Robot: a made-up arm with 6 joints.
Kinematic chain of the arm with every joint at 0, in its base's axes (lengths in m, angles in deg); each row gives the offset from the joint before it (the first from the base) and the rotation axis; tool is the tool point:
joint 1: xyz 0 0 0.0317 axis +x
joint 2: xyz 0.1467 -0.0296 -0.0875 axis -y
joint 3: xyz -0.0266 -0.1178 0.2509 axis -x
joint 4: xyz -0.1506 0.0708 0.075 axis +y
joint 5: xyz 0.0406 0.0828 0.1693 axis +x
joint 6: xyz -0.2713 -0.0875 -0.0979 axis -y
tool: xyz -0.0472 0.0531 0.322
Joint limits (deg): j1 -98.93..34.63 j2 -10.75..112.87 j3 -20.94..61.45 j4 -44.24..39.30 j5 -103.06..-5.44 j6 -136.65..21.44
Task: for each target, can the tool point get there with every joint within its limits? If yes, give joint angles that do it. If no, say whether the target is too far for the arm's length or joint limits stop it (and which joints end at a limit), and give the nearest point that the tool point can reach.
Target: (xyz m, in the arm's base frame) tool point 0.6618 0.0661 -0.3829
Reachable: no: joint limits stop it (at a limit: joint 2, joint 3, joint 4, joint 5) | nearest point 0.4345 0.0834 -0.4915 | short by 0.253 m
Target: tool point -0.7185 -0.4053 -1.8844
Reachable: no: too far | nearest point -0.3111 -0.1850 -0.8431 | short by 1.140 m
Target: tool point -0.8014 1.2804 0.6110
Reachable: no: too far | nearest point -0.3598 0.6458 0.3239 | short by 0.825 m
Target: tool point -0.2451 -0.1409 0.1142
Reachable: yes | joints -19.30 60.46 11.16 9.75 -56.63 -118.63
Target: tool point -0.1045 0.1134 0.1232
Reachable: yes | joints -39.63 41.68 33.19 24.28 -30.82 -89.55
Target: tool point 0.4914 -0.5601 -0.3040
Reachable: no: joint limits stop it (at a limit: joint 2, joint 3, joint 4, joint 6) | nearest point 0.4396 -0.5442 -0.2945 | short by 0.055 m
